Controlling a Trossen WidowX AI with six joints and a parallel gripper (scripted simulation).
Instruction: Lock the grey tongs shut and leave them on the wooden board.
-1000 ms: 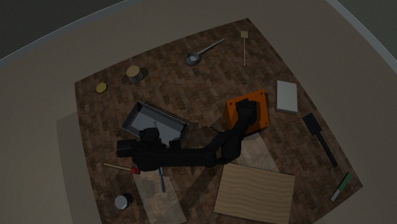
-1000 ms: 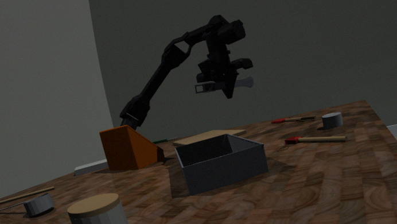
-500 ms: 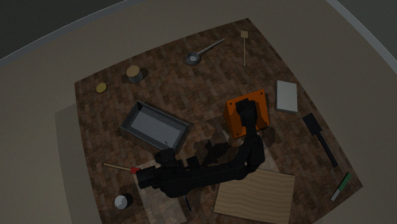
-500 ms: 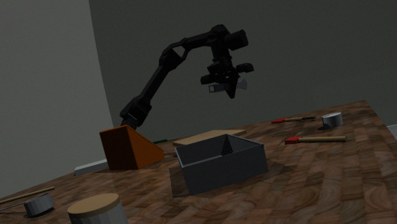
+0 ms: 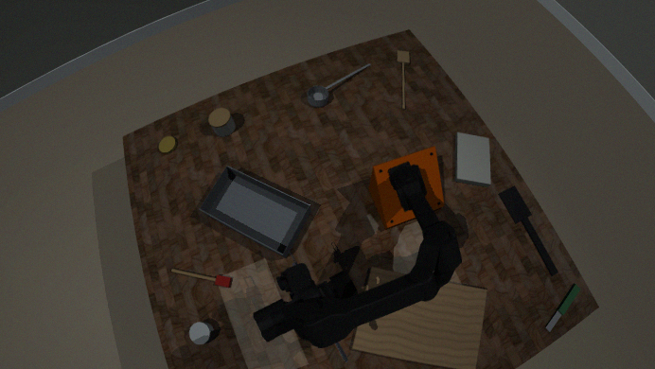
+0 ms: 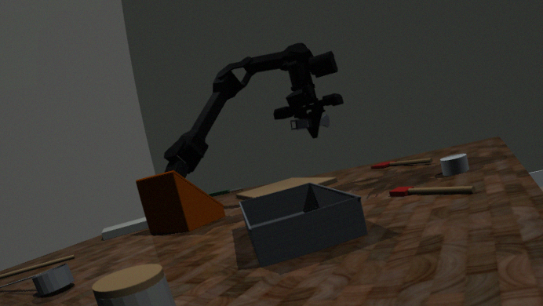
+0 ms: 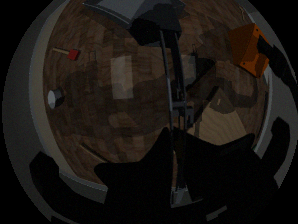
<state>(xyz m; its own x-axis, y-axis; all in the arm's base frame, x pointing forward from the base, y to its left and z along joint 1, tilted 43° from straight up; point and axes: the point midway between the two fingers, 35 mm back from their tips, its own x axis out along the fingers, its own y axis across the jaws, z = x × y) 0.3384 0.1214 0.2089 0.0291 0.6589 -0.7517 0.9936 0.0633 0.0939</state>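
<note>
The wooden board lies 250 mm behind my gripper tip, 160 mm to the left of it and 140 mm below it. Also, from my gripper tip: white block: 650 mm behind, 230 mm to the right, 140 mm below; white cylinder: 360 mm ahead, 130 mm below, 40 mm to the right; grey roasting tin: 330 mm to the right, 120 mm below, 80 mm ahead.
</note>
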